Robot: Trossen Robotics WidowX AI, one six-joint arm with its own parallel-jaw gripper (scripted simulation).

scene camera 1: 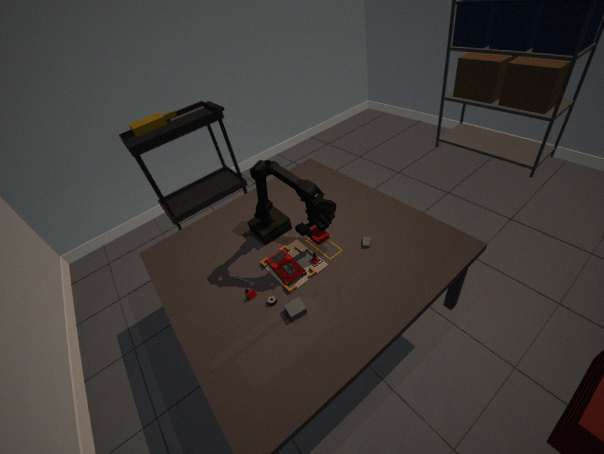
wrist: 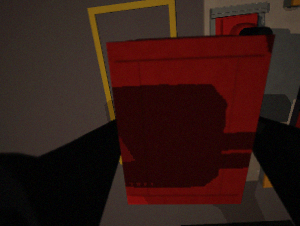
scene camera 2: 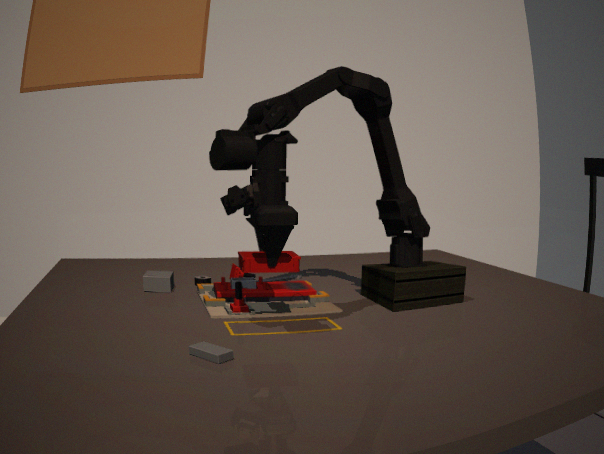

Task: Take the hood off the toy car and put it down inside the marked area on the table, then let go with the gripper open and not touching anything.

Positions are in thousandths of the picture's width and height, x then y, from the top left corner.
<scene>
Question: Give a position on a hood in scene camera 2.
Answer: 413,578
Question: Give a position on a hood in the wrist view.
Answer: At 625,480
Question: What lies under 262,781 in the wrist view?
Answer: My gripper.
</scene>
